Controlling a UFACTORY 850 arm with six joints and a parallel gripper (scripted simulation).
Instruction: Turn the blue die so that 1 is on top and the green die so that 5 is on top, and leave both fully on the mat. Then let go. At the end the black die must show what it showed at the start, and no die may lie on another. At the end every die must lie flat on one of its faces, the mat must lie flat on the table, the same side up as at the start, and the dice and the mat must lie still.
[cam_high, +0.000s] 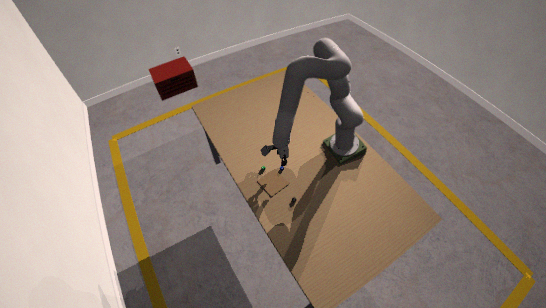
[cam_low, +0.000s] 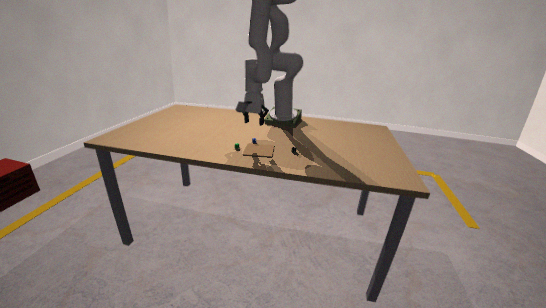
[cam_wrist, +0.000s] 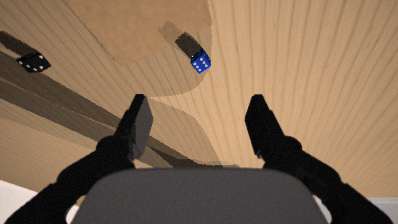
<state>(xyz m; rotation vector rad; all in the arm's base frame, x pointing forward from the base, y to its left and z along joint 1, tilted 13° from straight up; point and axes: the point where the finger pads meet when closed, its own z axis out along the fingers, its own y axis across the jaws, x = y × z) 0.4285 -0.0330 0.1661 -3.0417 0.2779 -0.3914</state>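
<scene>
Now: the blue die 100 mm below my hand. The rest, counted from my hand: mat 90 mm ahead, 70 mm to the left, 110 mm below; black die 30 mm ahead, 230 mm to the left, 100 mm below; green die 100 mm ahead, 50 mm to the right, 100 mm below.
</scene>
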